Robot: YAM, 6 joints.
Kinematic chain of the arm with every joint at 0, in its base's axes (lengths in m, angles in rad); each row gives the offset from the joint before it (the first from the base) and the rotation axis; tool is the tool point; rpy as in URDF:
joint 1: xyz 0 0 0.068 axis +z
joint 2: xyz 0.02 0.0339 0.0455 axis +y
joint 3: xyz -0.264 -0.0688 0 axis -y
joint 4: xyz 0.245 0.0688 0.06 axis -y
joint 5: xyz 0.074 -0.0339 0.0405 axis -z
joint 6: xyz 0.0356 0 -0.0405 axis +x
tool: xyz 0 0 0 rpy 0 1.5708 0
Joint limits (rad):
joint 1: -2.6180..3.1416
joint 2: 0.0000..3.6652
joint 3: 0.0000..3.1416
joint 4: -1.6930..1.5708
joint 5: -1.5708..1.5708
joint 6: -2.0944..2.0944
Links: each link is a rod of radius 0.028 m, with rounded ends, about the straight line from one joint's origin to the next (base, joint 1, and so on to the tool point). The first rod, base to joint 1, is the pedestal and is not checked.
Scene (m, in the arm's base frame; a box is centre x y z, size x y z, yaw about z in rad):
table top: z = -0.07
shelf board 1: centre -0.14 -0.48 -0 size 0.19 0.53 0.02 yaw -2.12
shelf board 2: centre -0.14 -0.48 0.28 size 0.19 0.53 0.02 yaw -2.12
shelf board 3: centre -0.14 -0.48 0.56 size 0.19 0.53 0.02 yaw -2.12
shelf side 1: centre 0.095 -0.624 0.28 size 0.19 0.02 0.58 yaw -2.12
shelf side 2: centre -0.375 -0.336 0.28 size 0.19 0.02 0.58 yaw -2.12
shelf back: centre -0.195 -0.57 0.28 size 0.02 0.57 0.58 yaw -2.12
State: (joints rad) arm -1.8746 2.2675 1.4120 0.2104 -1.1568 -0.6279
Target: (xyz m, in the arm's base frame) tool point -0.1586 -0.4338 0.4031
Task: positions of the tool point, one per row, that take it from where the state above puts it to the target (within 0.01 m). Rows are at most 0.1 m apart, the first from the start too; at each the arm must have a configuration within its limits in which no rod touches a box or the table.
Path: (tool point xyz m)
1: -0.0330 -0.4078 0.1349
2: 0.0267 -0.3444 0.1439
3: 0.0671 -0.2698 0.1433
4: 0.0868 -0.1907 0.1327
5: 0.0612 -0.2519 0.1873
6: 0.0191 -0.2948 0.2529
7: -0.0315 -0.3140 0.3262
8: -0.0814 -0.3077 0.4031
9: -0.1188 -0.3731 0.4127
10: -0.1586 -0.4338 0.4031

